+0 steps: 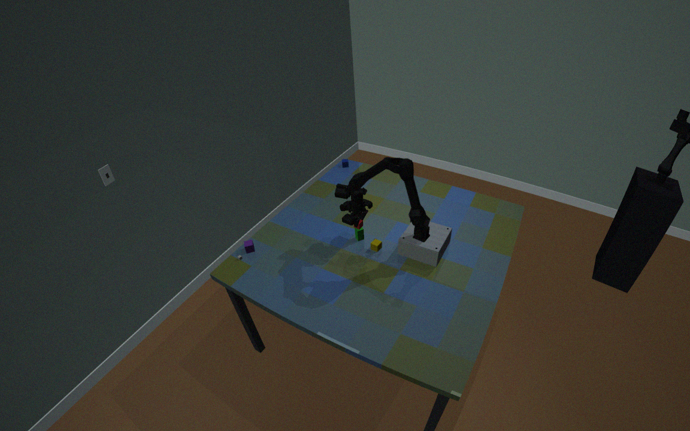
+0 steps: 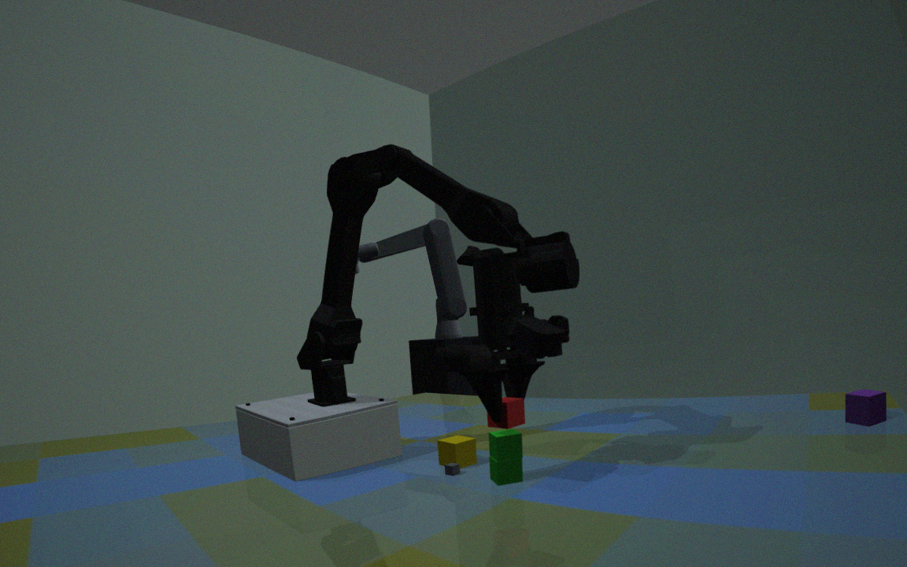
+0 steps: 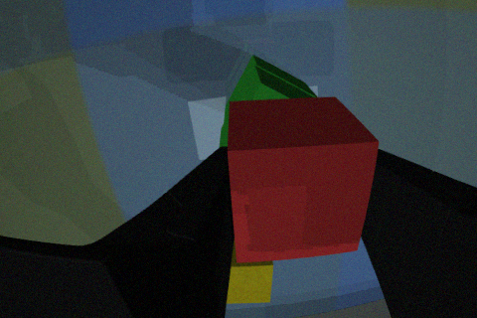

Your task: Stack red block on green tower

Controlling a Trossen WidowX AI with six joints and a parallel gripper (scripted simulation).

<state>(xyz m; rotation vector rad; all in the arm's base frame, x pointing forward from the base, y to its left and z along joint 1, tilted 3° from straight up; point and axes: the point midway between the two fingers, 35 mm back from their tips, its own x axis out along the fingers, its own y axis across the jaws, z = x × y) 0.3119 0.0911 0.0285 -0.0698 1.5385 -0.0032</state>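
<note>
Now: gripper tip 90 mm past the tiny grey cube, 80 mm above it and 20 mm to the left of it. The rest, counted from my gripper tip: yellow block: 120 mm behind, 70 mm below, 10 mm to the left; red block: 10 mm above; purple block: 420 mm ahead, 400 mm to the left, 60 mm below.
</note>
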